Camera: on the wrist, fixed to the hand. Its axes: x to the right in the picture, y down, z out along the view.
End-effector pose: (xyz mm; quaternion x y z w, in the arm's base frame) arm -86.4 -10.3 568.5 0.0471 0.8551 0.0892 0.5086
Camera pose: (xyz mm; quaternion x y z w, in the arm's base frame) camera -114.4 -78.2 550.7 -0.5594 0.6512 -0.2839 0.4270
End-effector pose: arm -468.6 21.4 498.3 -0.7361 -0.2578 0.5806 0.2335
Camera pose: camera -450.0 84.4 535.7 -0.3559 -0.6969 0.2551 0.5680
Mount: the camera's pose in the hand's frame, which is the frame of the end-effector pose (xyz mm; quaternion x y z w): 17.1 -69.8 -23.4 -0.0038 0.0026 -0.6915 0.7224
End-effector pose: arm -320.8 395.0 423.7 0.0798 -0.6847 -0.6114 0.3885
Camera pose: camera -343.3 350.1 367.2 -0.5312 0.4361 0.7127 0.1400
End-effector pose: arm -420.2 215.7 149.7 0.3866 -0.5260 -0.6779 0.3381
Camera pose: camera -411.3 205.6 75.3 -0.6435 0.1092 0.7245 0.2217
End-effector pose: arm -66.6 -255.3 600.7 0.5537 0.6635 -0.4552 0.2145
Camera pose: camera -131.4 -224.5 624.3 0.0584 -0.8644 0.4732 0.1594
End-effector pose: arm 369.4 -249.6 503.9 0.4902 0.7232 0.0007 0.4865
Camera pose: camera 302.7 -262.6 470.8 -0.1478 0.8627 -0.3319 0.3519
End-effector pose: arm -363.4 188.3 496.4 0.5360 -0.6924 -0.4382 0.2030
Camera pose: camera -312.3 160.6 448.1 -0.8664 0.1274 0.4582 0.1525
